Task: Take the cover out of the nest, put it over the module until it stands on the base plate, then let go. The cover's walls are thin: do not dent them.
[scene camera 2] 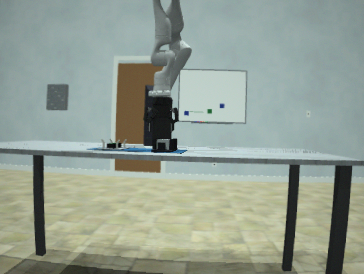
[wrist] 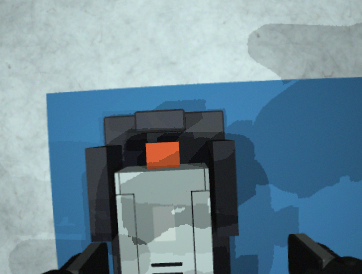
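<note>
The light grey cover (scene camera 2: 165,141) (wrist: 165,220) sits in the dark nest (scene camera 2: 168,148) (wrist: 224,190) on the blue mat. An orange block (wrist: 162,154) is at its far end, inside the nest. My gripper (scene camera 2: 163,135) (wrist: 199,254) is open and empty, pointing down above the nest. In the wrist view the cover lies between the fingers sideways, nearer the left finger; its near end is cut off by the frame. The small dark module (scene camera 2: 111,145) stands left of the nest among pale upright posts in the scene view; its base plate is hard to make out. The module does not show in the wrist view.
The blue mat (scene camera 2: 137,149) (wrist: 325,225) lies on the pale table (scene camera 2: 240,156) (wrist: 150,40). The pale upright posts (scene camera 2: 103,143) around the module stick up above it. A door (scene camera 2: 131,95) and a whiteboard (scene camera 2: 215,90) are on the wall behind.
</note>
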